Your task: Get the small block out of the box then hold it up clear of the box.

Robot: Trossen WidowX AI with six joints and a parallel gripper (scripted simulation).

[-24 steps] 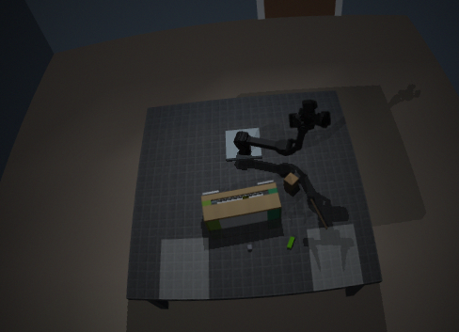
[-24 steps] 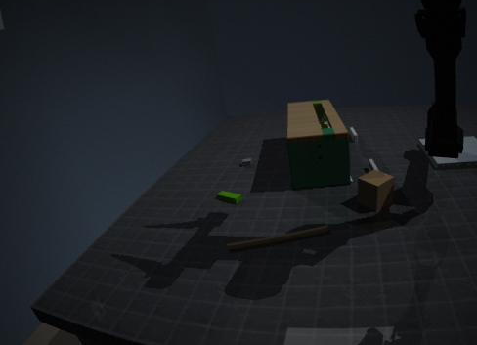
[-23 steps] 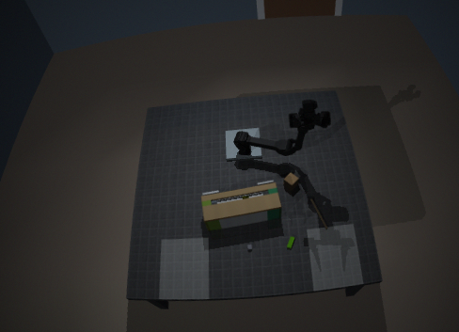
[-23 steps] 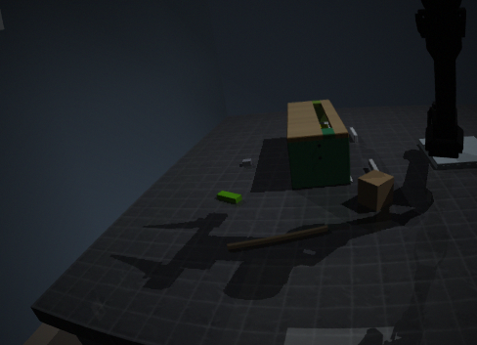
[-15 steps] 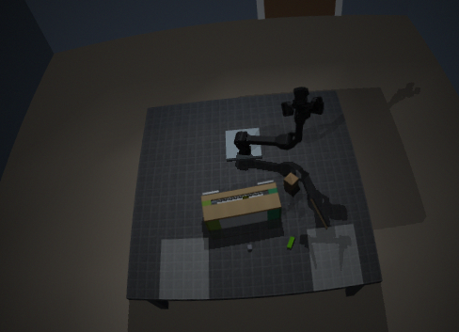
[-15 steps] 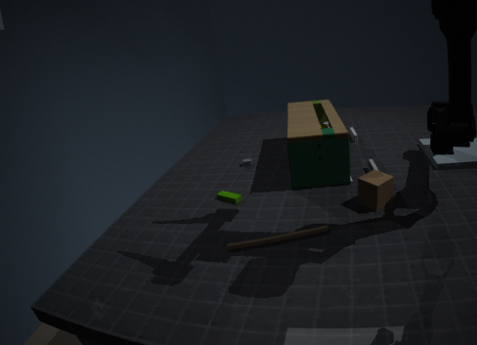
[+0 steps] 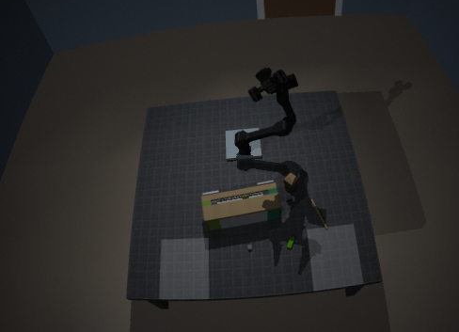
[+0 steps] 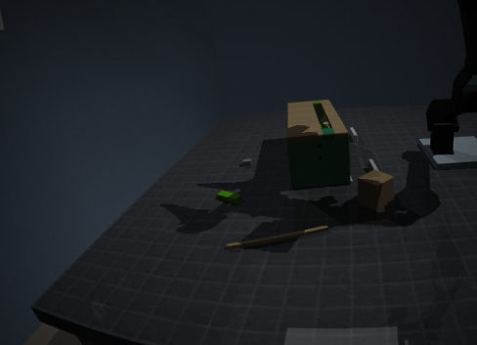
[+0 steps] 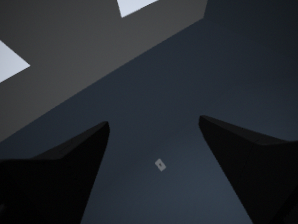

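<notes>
Right now the box is 59 cm below my gripper tip, 24 cm ahead of it and 10 cm to the right of it. The rest, counted from my gripper tip: yellow block 57 cm below, 25 cm ahead, 7 cm to the right; then wooden stick 65 cm below, 31 cm to the left, 24 cm ahead; then brown cube 63 cm below, 15 cm to the left, 8 cm ahead.
</notes>
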